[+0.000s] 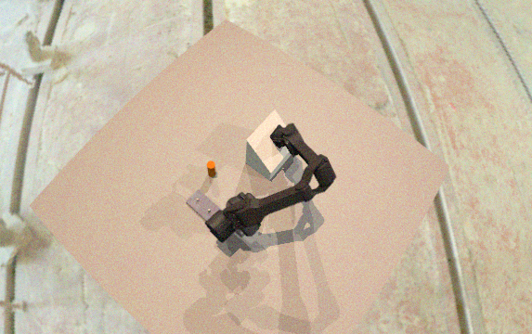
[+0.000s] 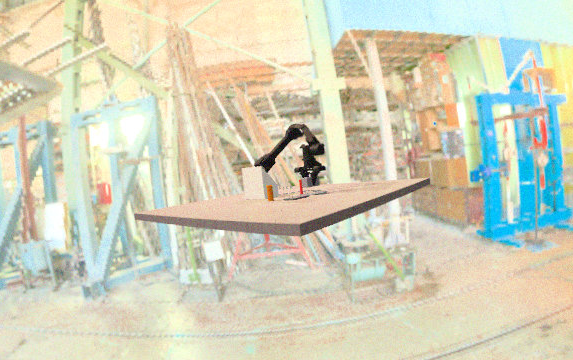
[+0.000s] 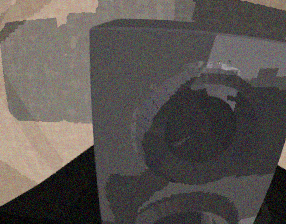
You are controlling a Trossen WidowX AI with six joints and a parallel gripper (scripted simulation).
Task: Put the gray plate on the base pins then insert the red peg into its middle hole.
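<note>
Now: gripper tip 140 mm to the left of the base and 40 mm above it. From my gripper tip the other things lie so: gray plate 30 mm above; then red peg 110 mm behind, 50 mm to the left, 10 mm below; then orange cylinder 200 mm to the right, 120 mm behind, 10 mm below.
</note>
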